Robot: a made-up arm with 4 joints.
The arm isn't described. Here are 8 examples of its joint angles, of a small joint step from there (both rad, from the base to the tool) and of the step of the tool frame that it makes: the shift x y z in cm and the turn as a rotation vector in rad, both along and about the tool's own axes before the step.
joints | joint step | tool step
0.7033 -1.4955 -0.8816 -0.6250 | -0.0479 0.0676 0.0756 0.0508 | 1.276 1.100 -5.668 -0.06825 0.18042 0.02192
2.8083 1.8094 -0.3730 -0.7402 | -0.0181 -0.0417 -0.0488 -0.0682 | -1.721 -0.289 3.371 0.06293 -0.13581 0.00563
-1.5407 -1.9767 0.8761 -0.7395 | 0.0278 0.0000 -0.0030 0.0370 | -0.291 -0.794 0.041 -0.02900 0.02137 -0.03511
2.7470 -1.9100 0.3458 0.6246 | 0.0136 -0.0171 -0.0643 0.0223 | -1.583 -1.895 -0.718 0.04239 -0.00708 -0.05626
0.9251 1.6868 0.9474 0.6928 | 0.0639 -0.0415 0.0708 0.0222 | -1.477 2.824 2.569 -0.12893 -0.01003 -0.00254
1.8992 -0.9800 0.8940 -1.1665 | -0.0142 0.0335 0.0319 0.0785 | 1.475 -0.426 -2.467 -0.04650 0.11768 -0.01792
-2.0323 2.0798 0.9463 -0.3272 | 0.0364 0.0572 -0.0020 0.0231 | 3.064 0.813 -1.447 -0.01651 0.07210 0.03221
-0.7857 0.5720 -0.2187 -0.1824 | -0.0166 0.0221 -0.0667 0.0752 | -0.320 -0.848 -0.185 -0.04178 0.02258 -0.06197
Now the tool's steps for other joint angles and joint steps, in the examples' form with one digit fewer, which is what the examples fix.
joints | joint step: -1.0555 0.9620 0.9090 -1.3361 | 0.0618 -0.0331 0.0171 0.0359
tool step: 0.02 2.10 -0.29 -0.0022 0.0385 0.0582
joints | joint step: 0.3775 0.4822 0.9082 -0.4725 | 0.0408 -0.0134 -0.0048 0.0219
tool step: -0.78 0.05 0.51 -0.0006 -0.0168 0.0231
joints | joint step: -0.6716 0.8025 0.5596 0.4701 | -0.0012 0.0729 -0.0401 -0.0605
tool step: 2.94 -0.38 -1.00 0.0767 0.0010 0.0336
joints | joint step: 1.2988 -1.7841 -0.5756 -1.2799 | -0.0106 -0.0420 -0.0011 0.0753
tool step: 0.36 1.49 0.78 -0.0214 0.0294 0.0078
